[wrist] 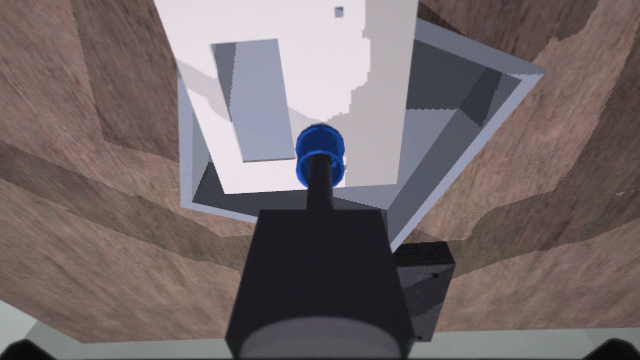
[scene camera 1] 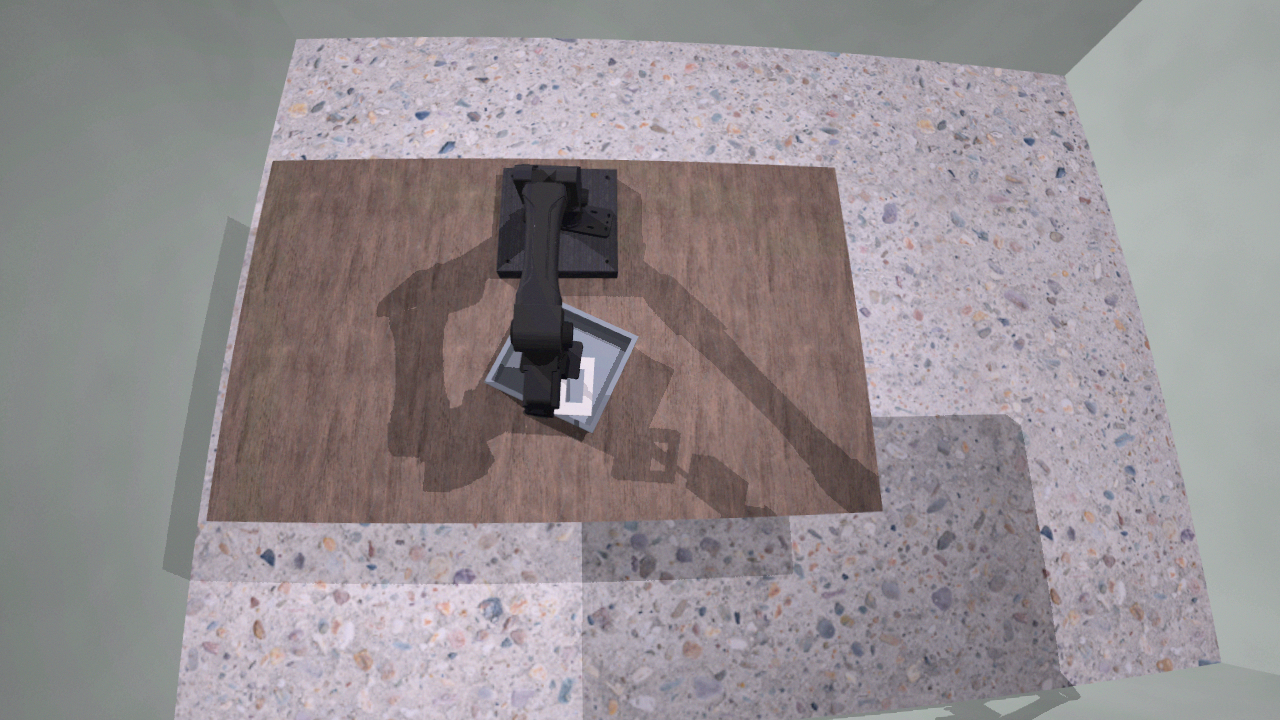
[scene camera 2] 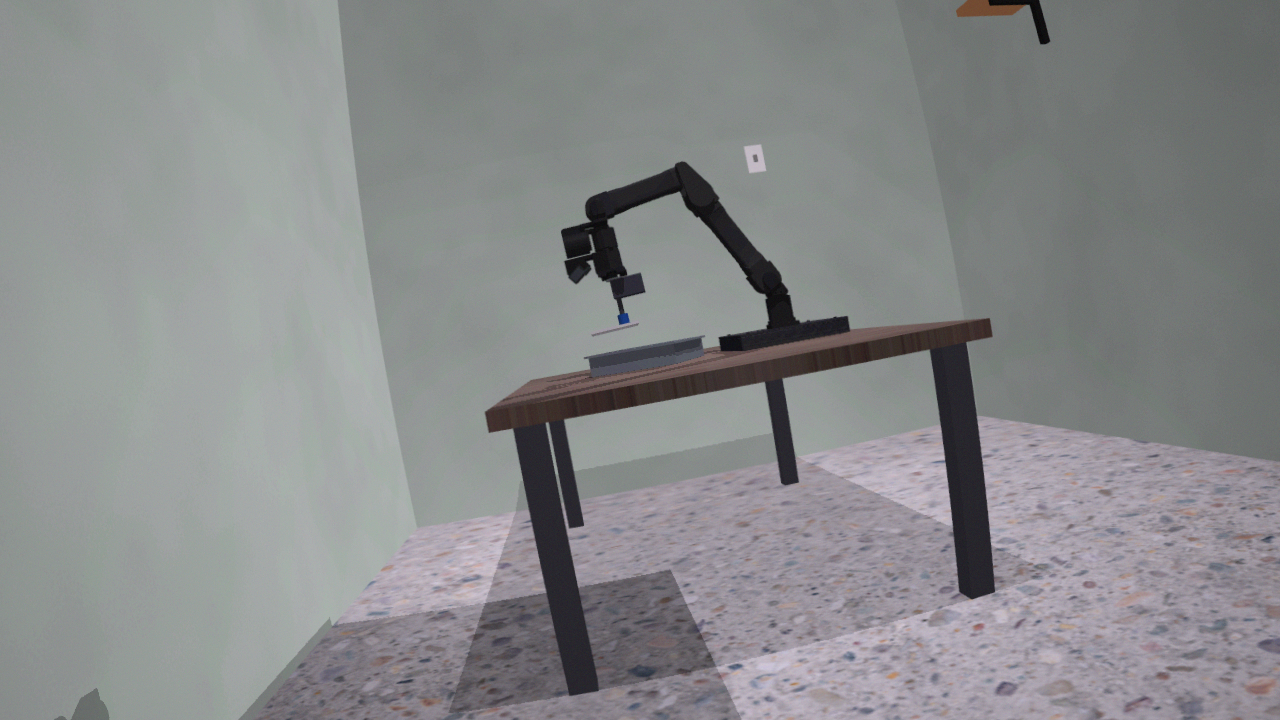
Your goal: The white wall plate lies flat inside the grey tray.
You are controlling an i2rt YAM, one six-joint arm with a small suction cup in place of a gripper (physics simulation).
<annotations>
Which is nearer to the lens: the white wall plate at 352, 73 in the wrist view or the grey tray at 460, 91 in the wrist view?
The white wall plate.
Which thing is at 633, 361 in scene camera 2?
A grey tray.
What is my suction cup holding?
A white wall plate.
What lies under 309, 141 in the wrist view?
My suction cup.
</annotations>
